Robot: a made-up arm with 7 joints. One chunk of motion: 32 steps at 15 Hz.
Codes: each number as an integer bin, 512 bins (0 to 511) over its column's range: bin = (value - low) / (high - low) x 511, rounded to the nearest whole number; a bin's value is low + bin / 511 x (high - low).
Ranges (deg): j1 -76..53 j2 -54..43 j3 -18..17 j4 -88..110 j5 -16..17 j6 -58..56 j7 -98..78
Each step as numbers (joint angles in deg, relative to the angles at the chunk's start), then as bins.
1 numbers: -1.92 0.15 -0.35 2.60 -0.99 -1.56 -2.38
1 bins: 293 285 258 234 232 253 278
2 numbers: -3.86 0.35 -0.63 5.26 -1.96 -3.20 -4.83
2 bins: 286 286 254 241 217 246 271
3 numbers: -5.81 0.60 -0.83 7.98 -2.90 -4.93 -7.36
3 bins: 278 288 251 248 203 238 263
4 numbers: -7.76 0.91 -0.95 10.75 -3.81 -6.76 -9.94
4 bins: 270 289 249 255 189 230 256
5 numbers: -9.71 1.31 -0.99 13.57 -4.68 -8.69 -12.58
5 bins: 263 291 248 262 175 221 248
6 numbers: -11.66 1.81 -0.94 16.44 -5.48 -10.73 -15.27
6 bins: 255 294 249 270 163 212 240
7 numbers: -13.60 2.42 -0.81 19.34 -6.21 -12.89 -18.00
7 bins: 247 297 251 277 152 202 232
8 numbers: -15.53 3.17 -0.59 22.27 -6.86 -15.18 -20.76
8 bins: 240 301 254 285 142 192 224
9 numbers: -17.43 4.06 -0.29 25.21 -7.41 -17.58 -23.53
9 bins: 232 306 259 292 133 181 216
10 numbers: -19.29 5.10 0.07 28.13 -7.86 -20.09 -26.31
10 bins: 225 311 264 300 126 170 208
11 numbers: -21.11 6.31 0.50 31.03 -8.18 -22.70 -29.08
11 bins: 217 318 270 307 121 158 200
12 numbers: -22.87 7.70 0.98 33.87 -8.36 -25.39 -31.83
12 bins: 210 325 277 315 118 146 192
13 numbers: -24.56 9.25 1.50 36.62 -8.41 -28.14 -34.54
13 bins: 204 333 285 322 118 134 184
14 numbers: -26.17 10.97 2.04 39.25 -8.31 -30.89 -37.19
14 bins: 197 342 293 328 119 122 177
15 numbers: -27.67 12.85 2.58 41.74 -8.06 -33.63 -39.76
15 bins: 191 352 300 335 123 109 169
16 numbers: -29.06 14.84 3.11 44.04 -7.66 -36.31 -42.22
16 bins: 186 363 308 341 129 97 162
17 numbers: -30.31 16.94 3.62 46.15 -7.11 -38.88 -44.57
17 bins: 181 374 316 346 138 86 155
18 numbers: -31.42 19.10 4.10 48.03 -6.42 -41.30 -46.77
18 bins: 177 385 323 351 148 75 149
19 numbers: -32.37 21.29 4.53 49.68 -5.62 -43.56 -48.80
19 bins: 173 397 329 355 161 65 143
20 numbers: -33.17 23.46 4.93 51.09 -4.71 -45.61 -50.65
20 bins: 170 408 335 359 175 56 137
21 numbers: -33.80 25.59 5.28 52.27 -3.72 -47.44 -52.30
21 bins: 167 419 340 362 190 47 133
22 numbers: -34.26 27.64 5.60 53.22 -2.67 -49.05 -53.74
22 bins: 165 430 345 364 206 40 129
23 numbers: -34.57 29.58 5.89 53.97 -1.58 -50.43 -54.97
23 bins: 164 440 349 366 223 34 125
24 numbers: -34.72 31.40 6.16 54.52 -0.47 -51.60 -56.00
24 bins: 164 450 353 368 240 29 122
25 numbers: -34.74 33.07 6.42 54.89 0.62 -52.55 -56.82
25 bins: 163 459 357 369 257 24 120
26 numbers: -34.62 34.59 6.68 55.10 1.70 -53.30 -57.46
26 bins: 164 467 360 369 274 21 118
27 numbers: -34.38 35.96 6.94 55.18 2.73 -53.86 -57.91
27 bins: 165 474 364 370 290 19 116
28 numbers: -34.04 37.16 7.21 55.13 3.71 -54.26 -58.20
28 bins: 166 480 368 369 305 17 116
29 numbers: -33.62 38.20 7.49 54.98 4.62 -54.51 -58.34
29 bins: 168 486 372 369 319 16 115
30 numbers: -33.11 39.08 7.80 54.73 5.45 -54.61 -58.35
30 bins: 170 490 377 368 332 15 115
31 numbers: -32.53 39.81 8.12 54.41 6.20 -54.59 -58.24
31 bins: 172 494 381 368 344 15 115
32 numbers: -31.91 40.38 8.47 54.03 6.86 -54.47 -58.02
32 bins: 175 497 386 367 354 16 116
